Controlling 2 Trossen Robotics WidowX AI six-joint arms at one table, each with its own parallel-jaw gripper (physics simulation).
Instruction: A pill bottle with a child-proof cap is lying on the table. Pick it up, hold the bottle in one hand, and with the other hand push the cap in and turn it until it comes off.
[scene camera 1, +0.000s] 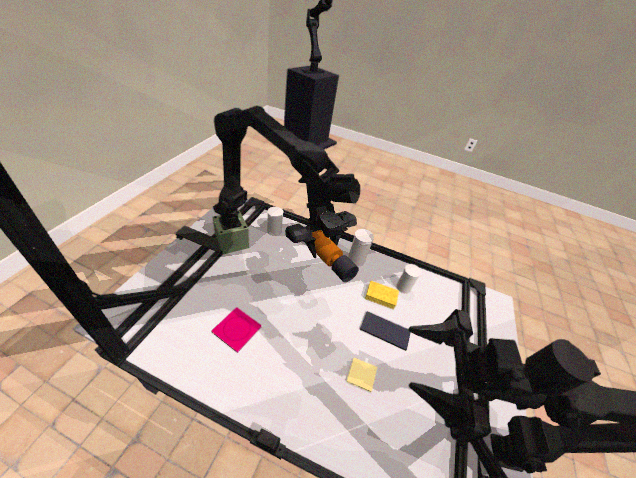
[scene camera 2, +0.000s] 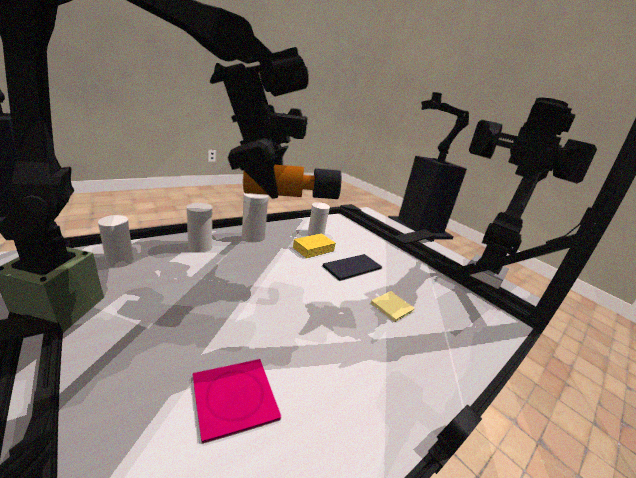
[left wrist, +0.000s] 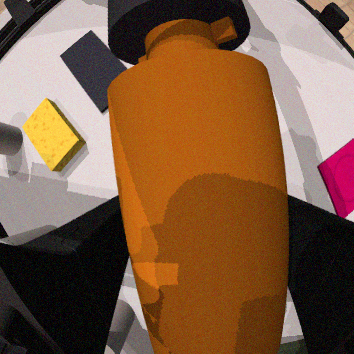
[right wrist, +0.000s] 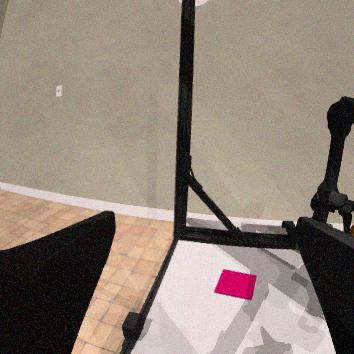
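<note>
An orange pill bottle (scene camera 1: 327, 248) (scene camera 2: 289, 179) (left wrist: 200, 140) is held well above the table, lying level in scene camera 2. Its dark cap (scene camera 1: 344, 267) (scene camera 2: 326, 184) (left wrist: 175, 25) sits on the neck and points to the right in scene camera 2. My left gripper (scene camera 2: 272, 187) (left wrist: 200, 199) is shut on the bottle's body, one finger on each side. My right gripper (scene camera 1: 411, 357) (right wrist: 210, 225) is open and empty at the right of scene camera 1, apart from the bottle. In the right wrist view a sliver of the bottle shows at the right edge.
White cylinders (scene camera 1: 360, 246) (scene camera 1: 409, 278) (scene camera 2: 199, 227) stand along the back. A yellow sponge (scene camera 1: 382, 294) (scene camera 2: 314, 245), a dark flat slab (scene camera 1: 385, 330) (scene camera 2: 352, 266), a pale yellow pad (scene camera 1: 362, 374) (scene camera 2: 392, 305) and a pink square (scene camera 1: 236, 329) (scene camera 2: 226, 426) (right wrist: 236, 284) lie on the table. A black frame (scene camera 2: 493, 295) edges it.
</note>
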